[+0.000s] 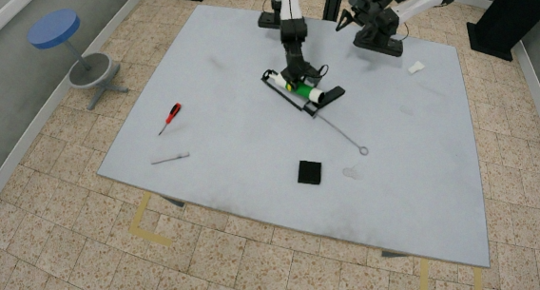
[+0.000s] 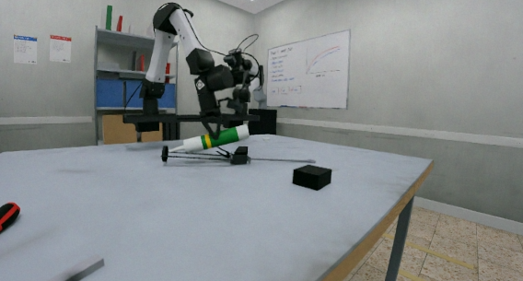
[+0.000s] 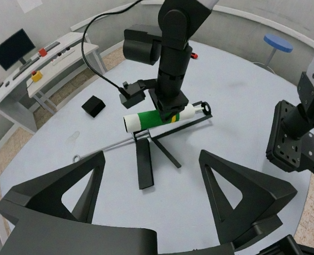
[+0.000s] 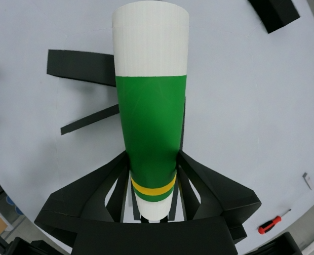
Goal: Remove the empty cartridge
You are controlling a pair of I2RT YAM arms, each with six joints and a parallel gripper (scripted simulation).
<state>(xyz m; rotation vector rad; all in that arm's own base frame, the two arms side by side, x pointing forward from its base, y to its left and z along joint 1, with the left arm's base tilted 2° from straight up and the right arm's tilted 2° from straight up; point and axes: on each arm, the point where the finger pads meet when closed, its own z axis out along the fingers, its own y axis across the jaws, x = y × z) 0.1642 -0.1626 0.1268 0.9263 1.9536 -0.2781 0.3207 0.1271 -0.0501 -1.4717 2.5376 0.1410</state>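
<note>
Now: right hand 1 cm short of the black sealant gun, 9 cm to the right of it and 8 cm above it. From my right hand the other things lie so: thin rod: 9 cm ahead, 19 cm to the left, 8 cm below; then black block: 31 cm ahead, 13 cm to the left, 8 cm below; then white cartridge: 1 cm behind, 2 cm to the right, 2 cm below.
</note>
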